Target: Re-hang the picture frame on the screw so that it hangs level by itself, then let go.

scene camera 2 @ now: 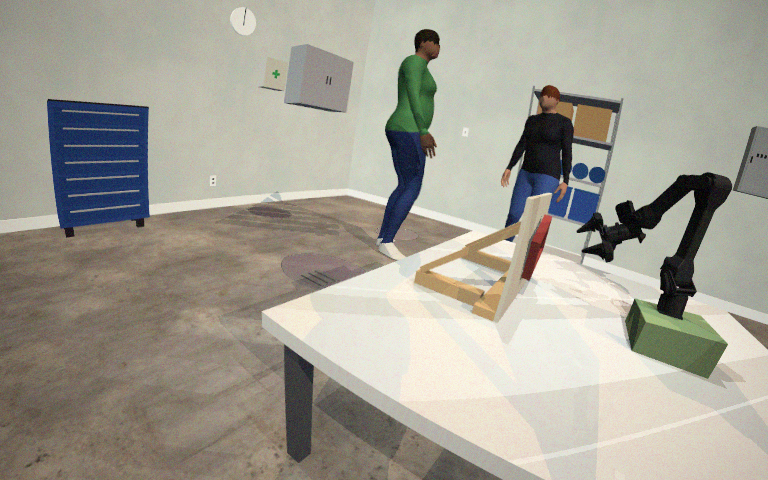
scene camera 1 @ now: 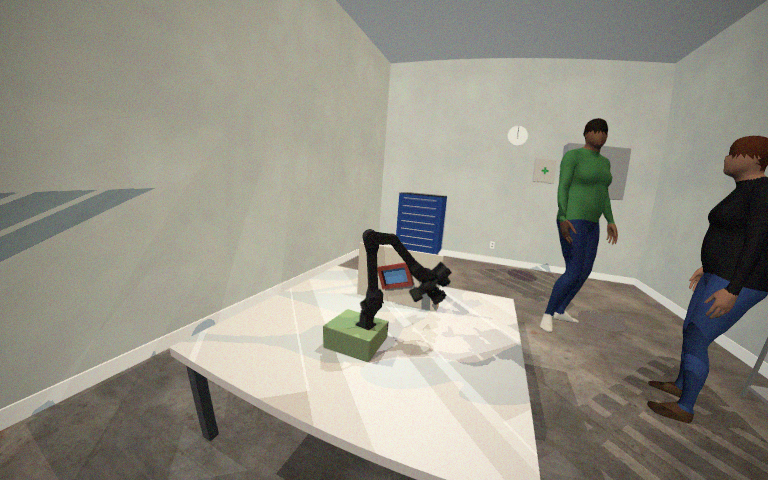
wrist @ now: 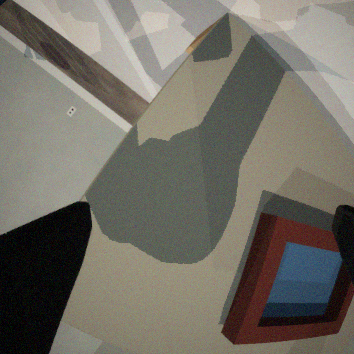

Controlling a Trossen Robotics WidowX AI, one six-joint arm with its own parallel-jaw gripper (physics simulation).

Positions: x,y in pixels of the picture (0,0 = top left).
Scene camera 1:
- picture frame: 397,275
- beige board: 401,295
